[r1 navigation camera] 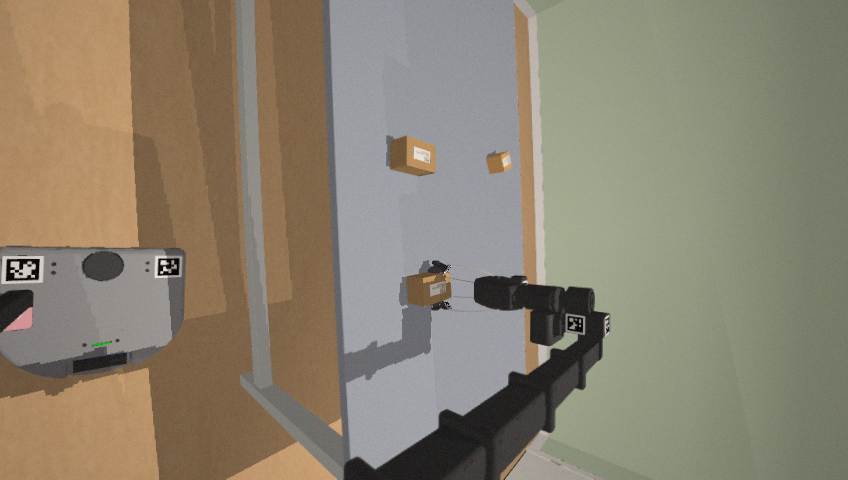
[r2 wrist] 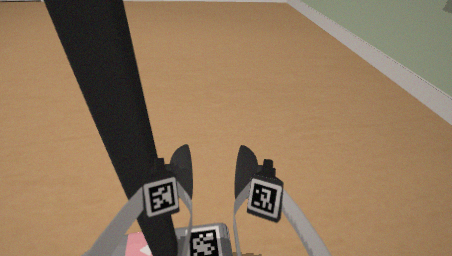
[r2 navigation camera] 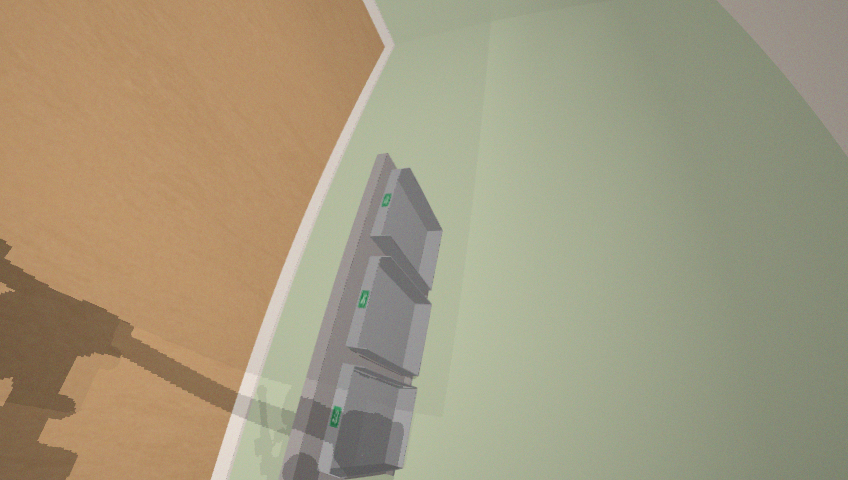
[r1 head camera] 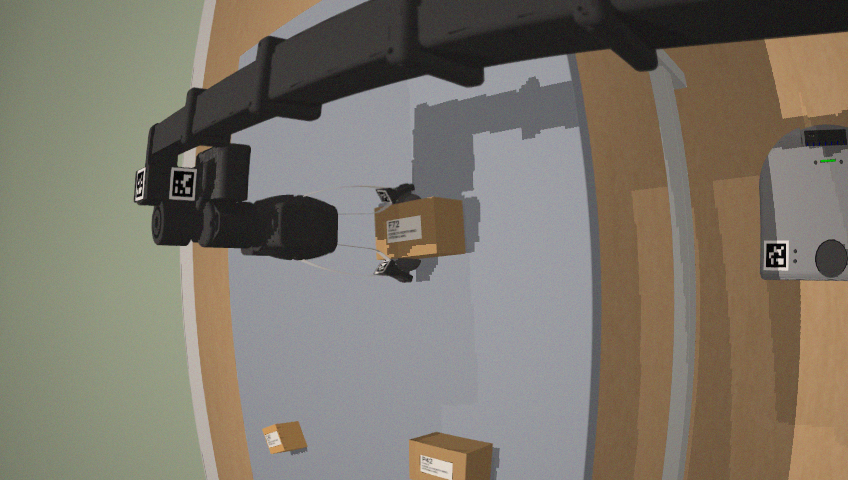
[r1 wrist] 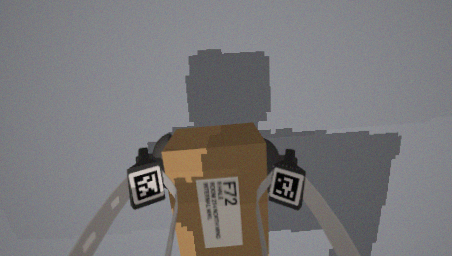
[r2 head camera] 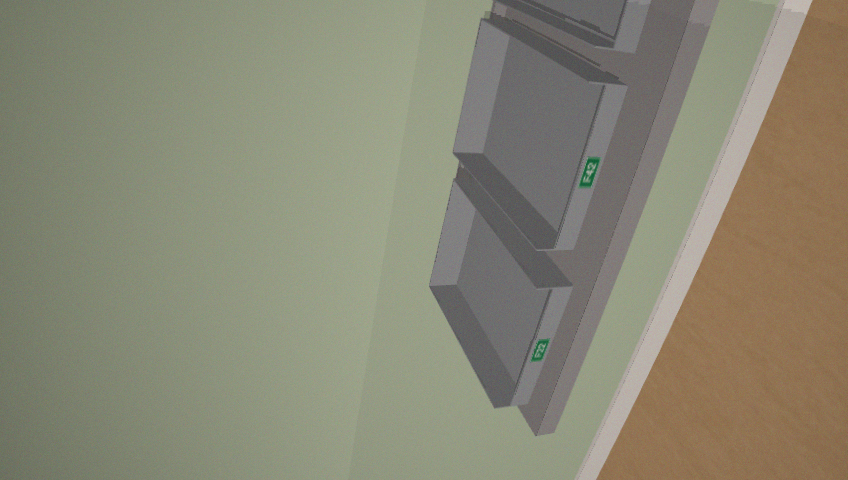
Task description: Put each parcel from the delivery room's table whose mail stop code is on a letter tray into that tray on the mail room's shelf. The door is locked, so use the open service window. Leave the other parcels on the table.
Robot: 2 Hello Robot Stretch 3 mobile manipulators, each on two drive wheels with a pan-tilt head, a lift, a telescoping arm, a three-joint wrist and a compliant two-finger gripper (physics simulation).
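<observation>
The r1 gripper (r1 head camera: 407,231) (r1 navigation camera: 441,286) (r1 wrist: 217,160) is shut on the F72 parcel (r1 head camera: 446,226) (r1 navigation camera: 425,290), its fingertips against opposite sides, over the grey-blue table (r1 head camera: 327,356) (r1 navigation camera: 464,226). The P42 parcel (r1 head camera: 479,460) (r1 navigation camera: 410,155) and a small parcel (r1 head camera: 290,435) (r1 navigation camera: 498,162), its code too small to read, are on the table. The r2 gripper (r2 wrist: 214,172) is open and empty above the wood floor. The shelf (r2 head camera: 648,148) bears the F42 tray (r2 head camera: 602,130), the F22 tray (r2 head camera: 553,315) and a third tray (r2 navigation camera: 342,386) whose code I cannot read surely.
The r1 base (r1 head camera: 797,208) (r1 navigation camera: 130,309) stands beyond a grey bar (r1 head camera: 681,237) (r1 navigation camera: 252,208) near the table. The r1 arm (r1 head camera: 345,65) (r1 navigation camera: 493,428) extends over the table. A green wall (r2 head camera: 238,237) (r2 navigation camera: 595,237) rises behind the shelf. A black mast (r2 wrist: 105,85) crosses the r2 wrist view.
</observation>
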